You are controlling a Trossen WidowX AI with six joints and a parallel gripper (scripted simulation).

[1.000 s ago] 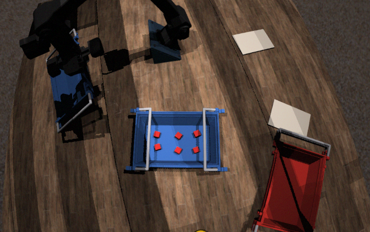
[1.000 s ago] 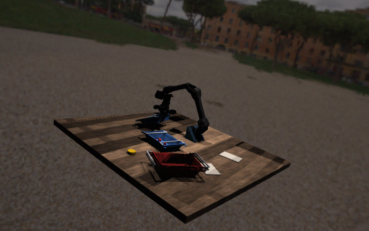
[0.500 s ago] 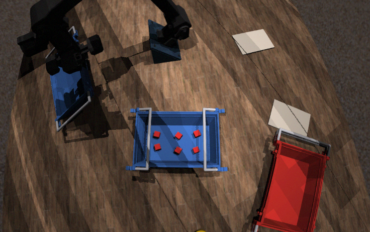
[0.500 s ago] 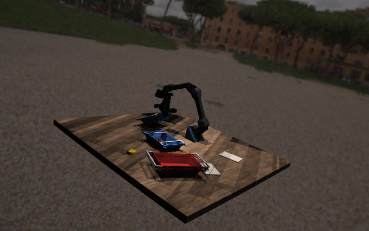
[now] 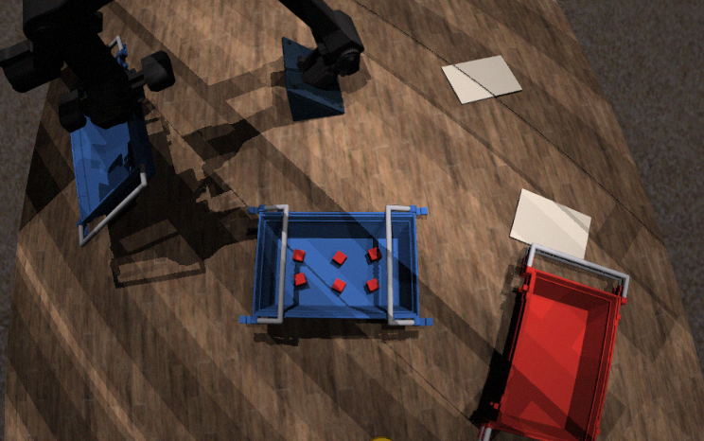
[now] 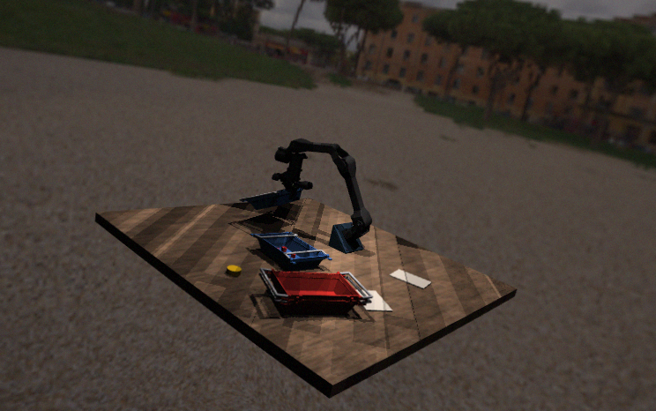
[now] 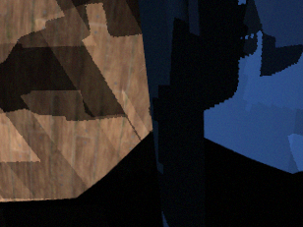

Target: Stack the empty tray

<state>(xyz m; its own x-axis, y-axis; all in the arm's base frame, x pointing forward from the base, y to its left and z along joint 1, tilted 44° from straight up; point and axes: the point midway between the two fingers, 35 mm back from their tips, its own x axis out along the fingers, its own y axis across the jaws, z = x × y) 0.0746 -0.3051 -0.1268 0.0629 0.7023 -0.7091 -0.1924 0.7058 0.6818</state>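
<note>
Now: gripper tip 1 cm short of the blue tray and 7 cm to the left of it. Round my gripper tip: yellow block 59 cm ahead, 28 cm to the left, 13 cm below.
</note>
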